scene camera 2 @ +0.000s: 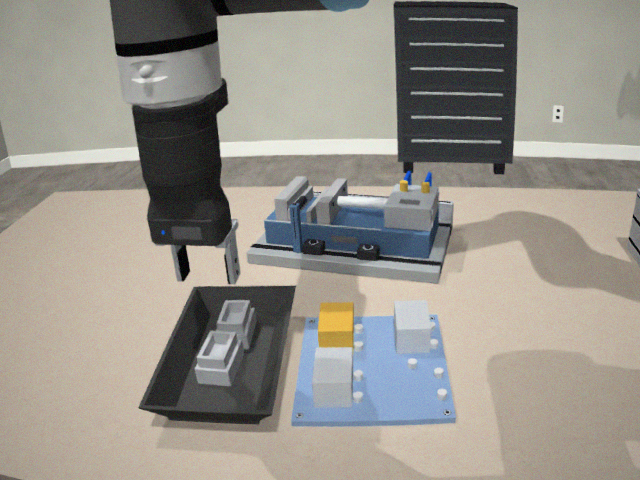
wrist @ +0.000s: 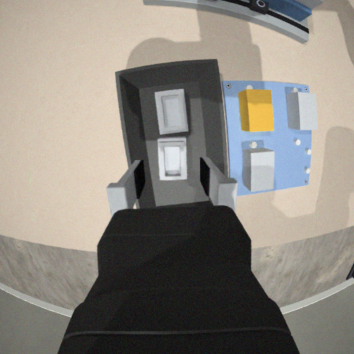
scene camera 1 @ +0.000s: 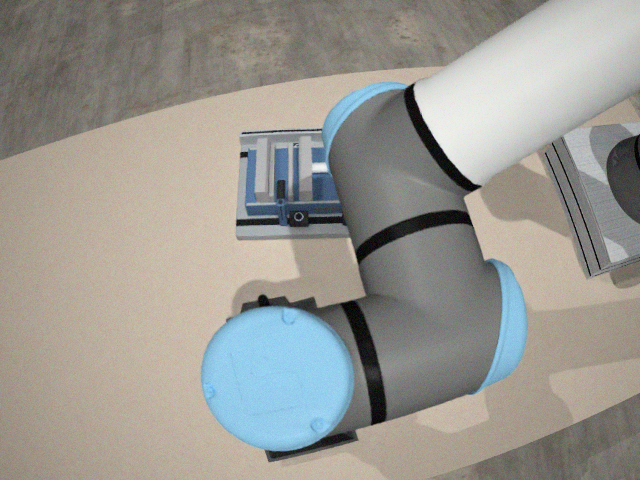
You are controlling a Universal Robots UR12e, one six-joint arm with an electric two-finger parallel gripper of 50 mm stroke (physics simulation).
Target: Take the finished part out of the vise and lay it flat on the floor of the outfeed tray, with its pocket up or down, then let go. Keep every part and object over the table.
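Places are measured from the arm's base along level axes (x ahead, y left, z up), in millimetres.
Pixels of known places: gripper, fingertip midpoint: [scene camera 2: 208, 277].
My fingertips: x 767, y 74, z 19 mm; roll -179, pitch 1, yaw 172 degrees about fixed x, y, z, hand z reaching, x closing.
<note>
Behind a point stands the place of what it marks.
A light grey part with its pocket up [scene camera 2: 221, 374] @[z -82, x 763, y 115 mm] [wrist: 162, 160] lies flat on the floor of the dark outfeed tray [scene camera 1: 312, 448] @[z -71, x 769, y 182 mm] [scene camera 2: 171, 351] @[z -72, x 826, y 84 mm] [wrist: 131, 115]. A second grey part [scene camera 2: 250, 330] @[z -86, x 740, y 27 mm] [wrist: 158, 114], also pocket up, lies behind it in the tray. My gripper [scene camera 2: 207, 277] @[z 19, x 767, y 74 mm] [wrist: 171, 170] is open and empty, fingers pointing down, above the tray and clear of both parts. In scene camera 1 the arm hides the gripper and most of the tray. The vise [scene camera 1: 325, 207] @[z -64, x 619, y -176 mm] [scene camera 2: 315, 235] @[z -69, x 660, y -190 mm] stands behind the tray; no pocketed part shows between its jaws.
A blue plate [scene camera 2: 387, 403] @[z -103, x 584, y 150 mm] [wrist: 285, 175] with white pegs is right of the tray. It bears a yellow block [scene camera 2: 336, 333] @[z -70, x 635, y 62 mm] [wrist: 260, 111] and two light grey blocks [scene camera 2: 332, 379] @[z -67, x 641, y 147 mm] [scene camera 2: 412, 330] @[z -69, x 548, y 67 mm]. An upright dark blue handle [scene camera 2: 295, 227] @[z -48, x 688, y -178 mm] stands at the vise's front. A dark drawer cabinet [scene camera 2: 454, 82] stands beyond the table.
</note>
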